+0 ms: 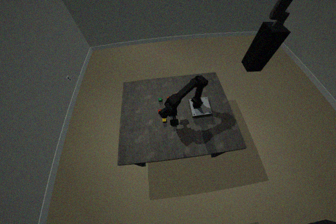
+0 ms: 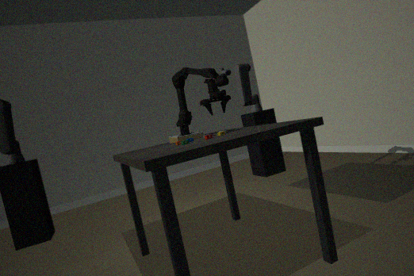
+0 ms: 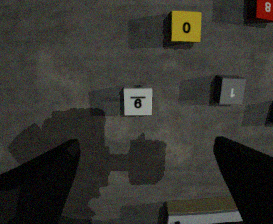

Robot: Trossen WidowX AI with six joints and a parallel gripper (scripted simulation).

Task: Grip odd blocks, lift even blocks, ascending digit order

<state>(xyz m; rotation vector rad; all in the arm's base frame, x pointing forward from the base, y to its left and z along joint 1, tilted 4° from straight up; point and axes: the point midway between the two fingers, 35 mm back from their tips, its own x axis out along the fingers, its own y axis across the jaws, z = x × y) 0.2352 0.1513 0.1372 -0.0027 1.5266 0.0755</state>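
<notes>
Right now the yellow block is 80 mm ahead of my gripper tip, 40 mm to the right of it and 110 mm below it. From my gripper tip the other things lie so: red block: 120 mm ahead, 140 mm to the right, 110 mm below; white block: 10 mm behind, 110 mm below; grey block: 10 mm ahead, 110 mm to the right, 110 mm below.
</notes>
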